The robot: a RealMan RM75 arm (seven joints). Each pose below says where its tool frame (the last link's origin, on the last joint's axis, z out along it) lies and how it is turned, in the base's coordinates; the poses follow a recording.
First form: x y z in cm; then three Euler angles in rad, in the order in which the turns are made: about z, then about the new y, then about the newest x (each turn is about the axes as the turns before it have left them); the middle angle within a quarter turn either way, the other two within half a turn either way.
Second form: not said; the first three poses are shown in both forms.
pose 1, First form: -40.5, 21.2, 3.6, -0.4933, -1.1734, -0.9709
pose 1, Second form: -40.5, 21.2, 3.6, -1.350, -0.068, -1.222
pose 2, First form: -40.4, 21.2, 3.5, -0.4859, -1.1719, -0.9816
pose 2, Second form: -40.4, 21.2, 3.5, -1.353, -0.065, -1.219
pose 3, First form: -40.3, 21.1, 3.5, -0.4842, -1.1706, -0.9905
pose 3, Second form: -40.3, 21.1, 3.5, -1.355, -0.058, -1.218
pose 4, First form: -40.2, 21.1, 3.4, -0.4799, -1.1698, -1.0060
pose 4, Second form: -40.2, 21.1, 3.4, -1.360, -0.047, -1.217
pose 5, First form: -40.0, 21.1, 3.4, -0.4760, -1.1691, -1.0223
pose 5, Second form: -40.0, 21.1, 3.4, -1.365, -0.036, -1.216
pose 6, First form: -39.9, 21.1, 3.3, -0.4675, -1.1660, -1.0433
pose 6, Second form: -39.9, 21.1, 3.3, -1.371, -0.024, -1.211
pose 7, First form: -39.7, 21.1, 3.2, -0.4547, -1.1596, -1.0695
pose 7, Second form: -39.7, 21.1, 3.2, -1.378, -0.011, -1.203
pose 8, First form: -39.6, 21.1, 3.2, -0.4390, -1.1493, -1.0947
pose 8, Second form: -39.6, 21.1, 3.2, -1.382, -0.001, -1.191
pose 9, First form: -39.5, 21.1, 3.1, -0.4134, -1.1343, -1.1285
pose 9, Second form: -39.5, 21.1, 3.1, -1.389, 0.008, -1.173
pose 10, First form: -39.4, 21.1, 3.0, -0.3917, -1.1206, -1.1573
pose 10, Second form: -39.4, 21.1, 3.0, -1.395, 0.015, -1.157
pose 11, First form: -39.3, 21.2, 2.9, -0.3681, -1.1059, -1.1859
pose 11, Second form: -39.3, 21.2, 2.9, -1.402, 0.020, -1.139
